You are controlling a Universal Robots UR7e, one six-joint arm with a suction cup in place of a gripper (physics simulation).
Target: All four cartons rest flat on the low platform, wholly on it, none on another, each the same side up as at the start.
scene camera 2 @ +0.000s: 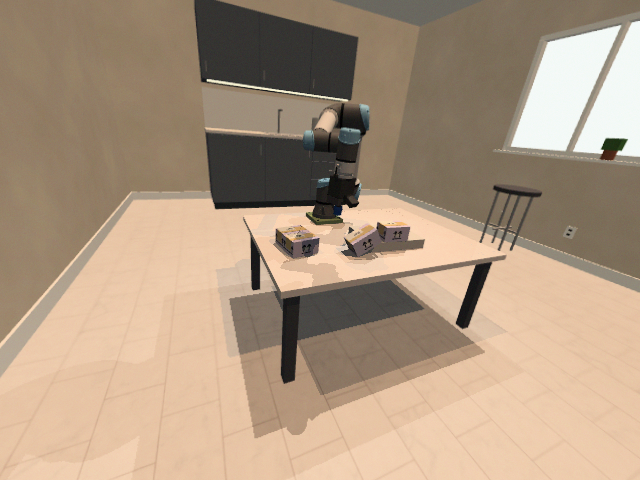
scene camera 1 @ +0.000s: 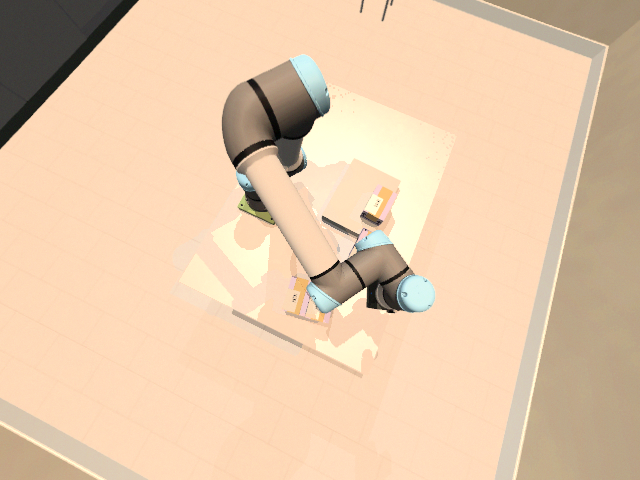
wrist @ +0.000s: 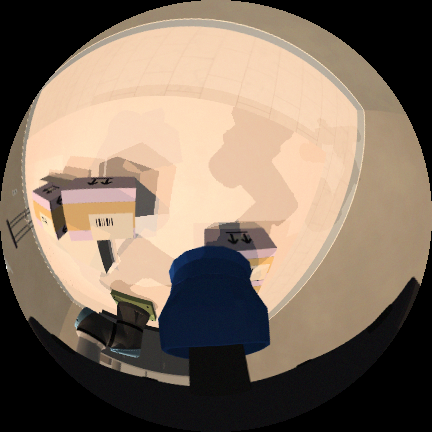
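Pixels of known places: end effector, tool point: (scene camera 2: 337, 214) (wrist: 210, 279); arm's base, origin of the base link: (scene camera 2: 324, 215) (wrist: 133, 310).
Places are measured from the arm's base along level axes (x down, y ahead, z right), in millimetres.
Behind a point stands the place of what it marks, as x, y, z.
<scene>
One carton (scene camera 1: 379, 204) @[-99, 493, -80] (scene camera 2: 393, 231) @[-79, 535, -56] (wrist: 48, 211) @[-99, 505, -33] rests on the low platform (scene camera 1: 343, 193) @[-24, 340, -116] (scene camera 2: 408, 244) @[-2, 554, -162] (wrist: 105, 255) @[0, 331, 21], at its right side in scene camera 1. A second carton (scene camera 1: 362, 236) @[-96, 463, 71] (scene camera 2: 363, 240) @[-59, 536, 127] (wrist: 99, 207) @[-72, 506, 123] is tilted, leaning at the platform's edge; the arm covers most of it in scene camera 1. Two cartons lie side by side on the table, one carton (scene camera 1: 295, 298) @[-52, 287, 376] and another carton (scene camera 1: 317, 314) @[-52, 385, 407], partly under the arm; the pair also shows in scene camera 2 (scene camera 2: 297, 241) @[-51, 429, 405]. My suction gripper (scene camera 2: 337, 210) (wrist: 210, 255) hangs above the table, off, with nothing on its cup, which partly hides a carton (wrist: 240, 241) @[-26, 431, 359].
The arm's green base plate (scene camera 1: 256, 209) @[-20, 3, 75] (scene camera 2: 324, 218) @[-2, 66, 39] (wrist: 134, 304) @[0, 69, 33] is fixed on the table (scene camera 1: 242, 248) @[24, -5, 249] (scene camera 2: 439, 253) @[24, 655, -282], to the left of the platform in scene camera 1. A stool (scene camera 2: 516, 191) stands on the floor beyond the table. My forearm crosses over the table beside the platform.
</scene>
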